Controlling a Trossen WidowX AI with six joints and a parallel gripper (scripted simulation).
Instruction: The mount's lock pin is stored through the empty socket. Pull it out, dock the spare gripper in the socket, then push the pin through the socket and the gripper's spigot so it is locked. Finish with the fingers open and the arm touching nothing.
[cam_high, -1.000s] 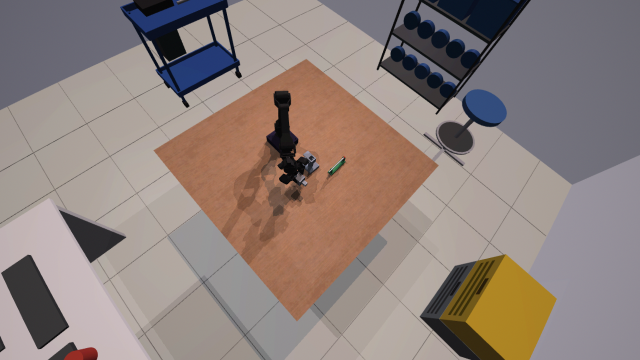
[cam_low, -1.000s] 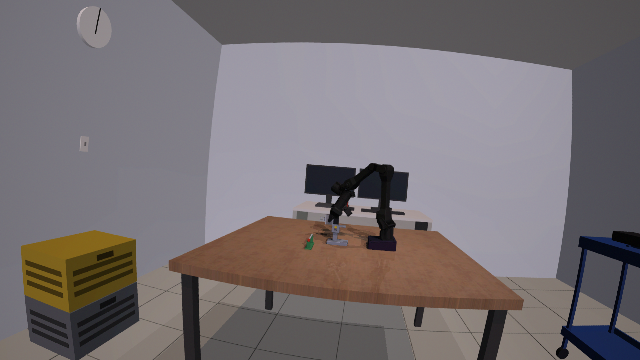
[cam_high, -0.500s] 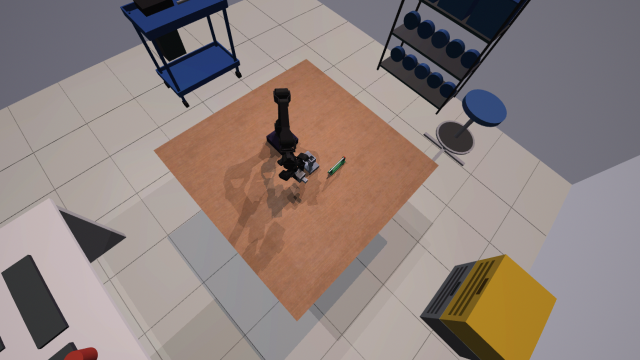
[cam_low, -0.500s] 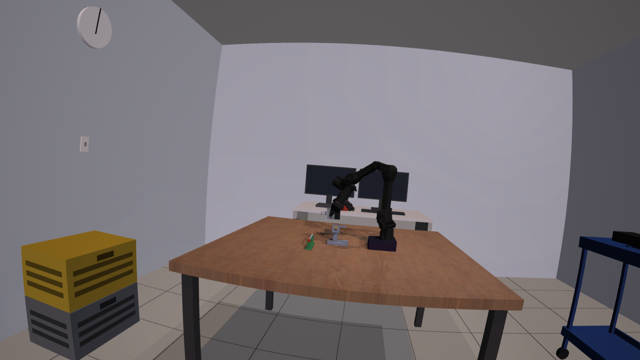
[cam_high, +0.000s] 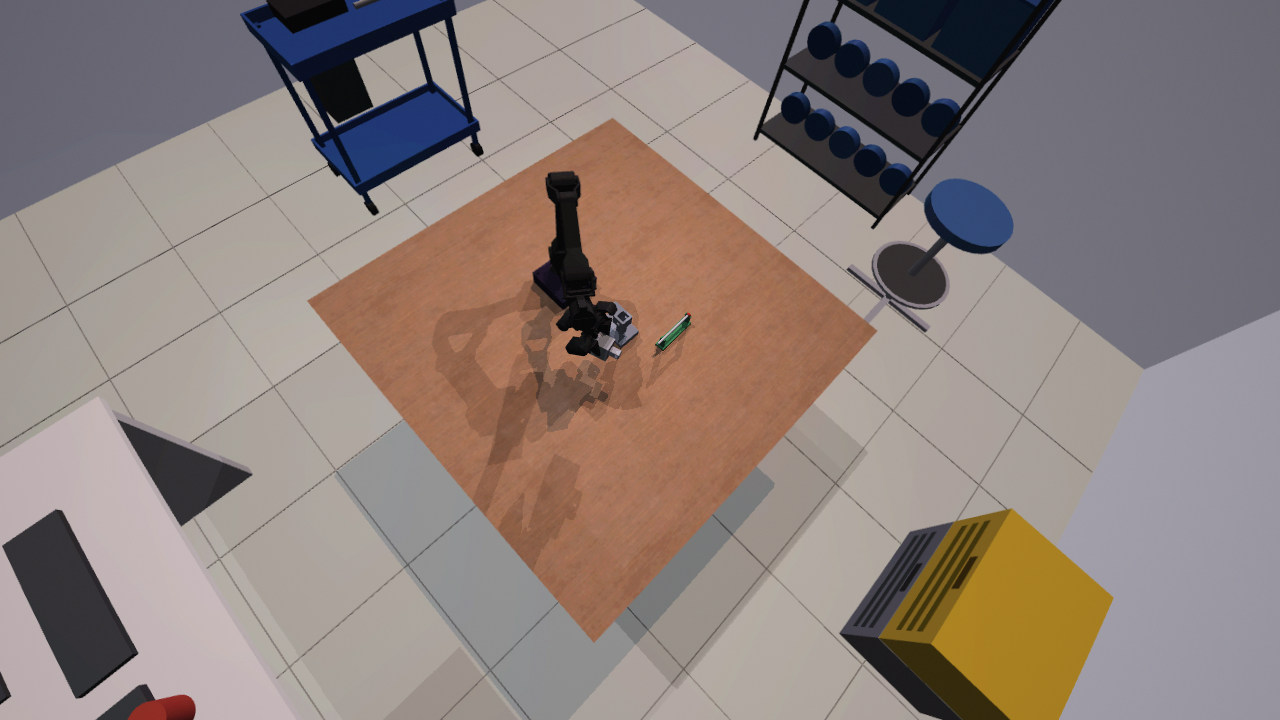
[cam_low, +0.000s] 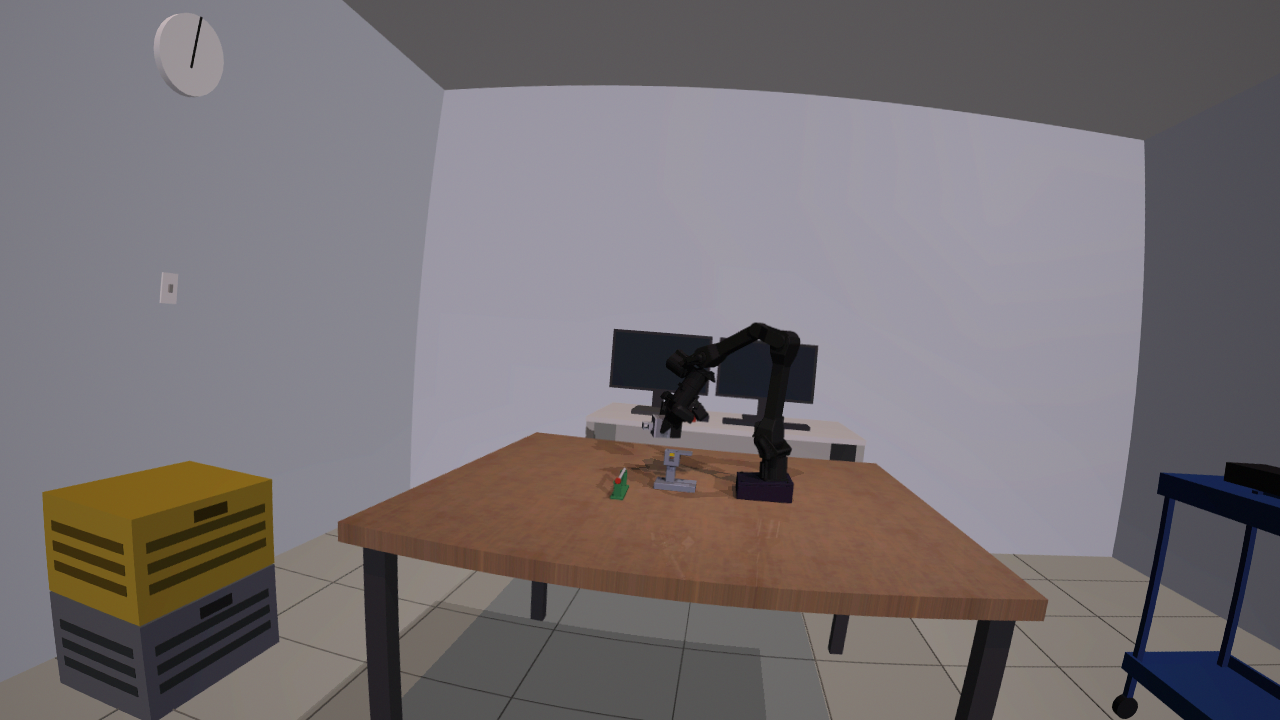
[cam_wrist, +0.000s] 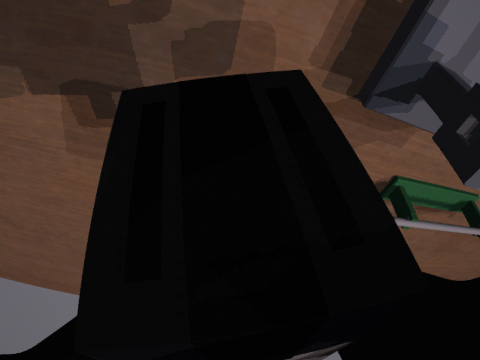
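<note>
My gripper tip is 30 mm past the grey mount, 140 mm to the right of it and 80 mm above it. The rest, counted from my gripper tip: spare gripper (10 mm above); green pin cradle (110 mm ahead, 240 mm to the left, 110 mm below).
</note>
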